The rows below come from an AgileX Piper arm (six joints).
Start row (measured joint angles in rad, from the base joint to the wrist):
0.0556, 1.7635, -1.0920, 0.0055, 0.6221, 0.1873
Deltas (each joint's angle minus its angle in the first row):
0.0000, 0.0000, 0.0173, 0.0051, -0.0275, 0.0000
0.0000, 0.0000, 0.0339, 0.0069, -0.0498, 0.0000
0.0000, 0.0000, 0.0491, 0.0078, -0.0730, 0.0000
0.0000, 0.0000, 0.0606, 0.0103, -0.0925, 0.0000
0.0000, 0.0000, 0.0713, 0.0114, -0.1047, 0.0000
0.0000, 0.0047, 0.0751, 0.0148, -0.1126, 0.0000
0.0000, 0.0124, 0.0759, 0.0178, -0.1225, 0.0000
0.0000, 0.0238, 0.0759, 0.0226, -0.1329, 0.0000
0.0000, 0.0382, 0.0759, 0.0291, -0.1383, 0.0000
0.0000, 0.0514, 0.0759, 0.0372, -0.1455, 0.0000
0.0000, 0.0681, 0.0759, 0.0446, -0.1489, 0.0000
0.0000, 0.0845, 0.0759, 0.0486, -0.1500, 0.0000
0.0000, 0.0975, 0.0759, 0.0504, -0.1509, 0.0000
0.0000, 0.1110, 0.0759, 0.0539, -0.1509, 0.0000
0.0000, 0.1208, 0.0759, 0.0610, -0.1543, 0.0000
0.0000, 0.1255, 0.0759, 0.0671, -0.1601, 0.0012
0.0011, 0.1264, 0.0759, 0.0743, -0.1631, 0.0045
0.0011, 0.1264, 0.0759, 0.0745, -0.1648, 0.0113
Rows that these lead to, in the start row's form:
0.0556, 1.7635, -1.0747, 0.0106, 0.5946, 0.1873
0.0556, 1.7635, -1.0581, 0.0124, 0.5723, 0.1873
0.0556, 1.7635, -1.0429, 0.0133, 0.5491, 0.1873
0.0556, 1.7635, -1.0314, 0.0158, 0.5296, 0.1873
0.0556, 1.7635, -1.0207, 0.0169, 0.5174, 0.1873
0.0556, 1.7682, -1.0169, 0.0203, 0.5095, 0.1873
0.0556, 1.7759, -1.0161, 0.0233, 0.4996, 0.1873
0.0556, 1.7873, -1.0161, 0.0281, 0.4892, 0.1873
0.0556, 1.8017, -1.0161, 0.0346, 0.4838, 0.1873
0.0556, 1.8149, -1.0161, 0.0427, 0.4766, 0.1873
0.0556, 1.8316, -1.0161, 0.0501, 0.4732, 0.1873
0.0556, 1.8480, -1.0161, 0.0541, 0.4721, 0.1873
0.0556, 1.8610, -1.0161, 0.0559, 0.4712, 0.1873
0.0556, 1.8745, -1.0161, 0.0594, 0.4712, 0.1873
0.0556, 1.8843, -1.0161, 0.0665, 0.4678, 0.1873
0.0556, 1.8890, -1.0161, 0.0726, 0.4620, 0.1885
0.0567, 1.8899, -1.0161, 0.0798, 0.4590, 0.1918
0.0567, 1.8899, -1.0161, 0.0800, 0.4573, 0.1986

